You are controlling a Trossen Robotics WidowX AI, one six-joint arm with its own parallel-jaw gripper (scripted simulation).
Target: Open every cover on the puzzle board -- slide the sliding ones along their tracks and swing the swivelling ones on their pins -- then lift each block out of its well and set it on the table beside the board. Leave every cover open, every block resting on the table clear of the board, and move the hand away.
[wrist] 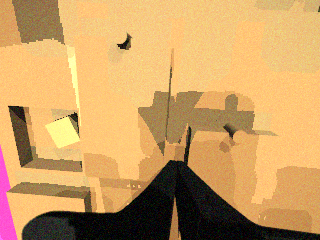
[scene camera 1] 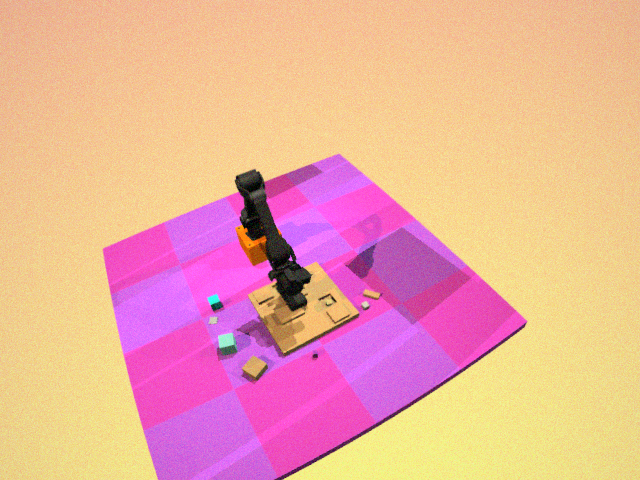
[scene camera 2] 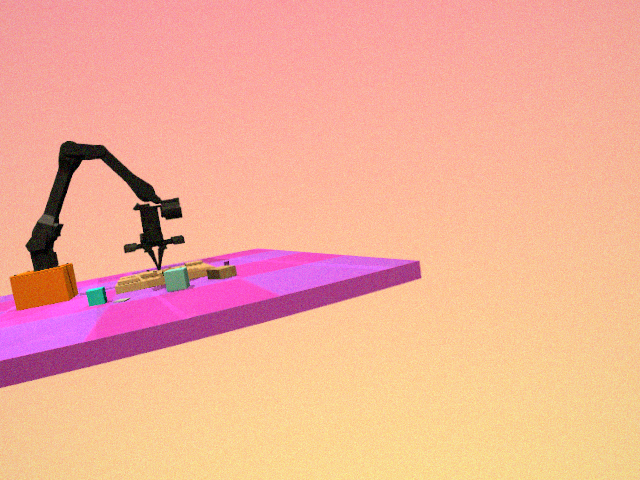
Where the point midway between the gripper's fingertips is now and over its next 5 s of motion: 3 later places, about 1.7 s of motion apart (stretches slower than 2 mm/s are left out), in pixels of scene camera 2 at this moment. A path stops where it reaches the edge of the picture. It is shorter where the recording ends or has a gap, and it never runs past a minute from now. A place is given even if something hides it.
My gripper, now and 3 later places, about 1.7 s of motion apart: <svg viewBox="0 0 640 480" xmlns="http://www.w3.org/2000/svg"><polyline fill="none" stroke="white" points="159,270 146,276 130,279 123,269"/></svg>
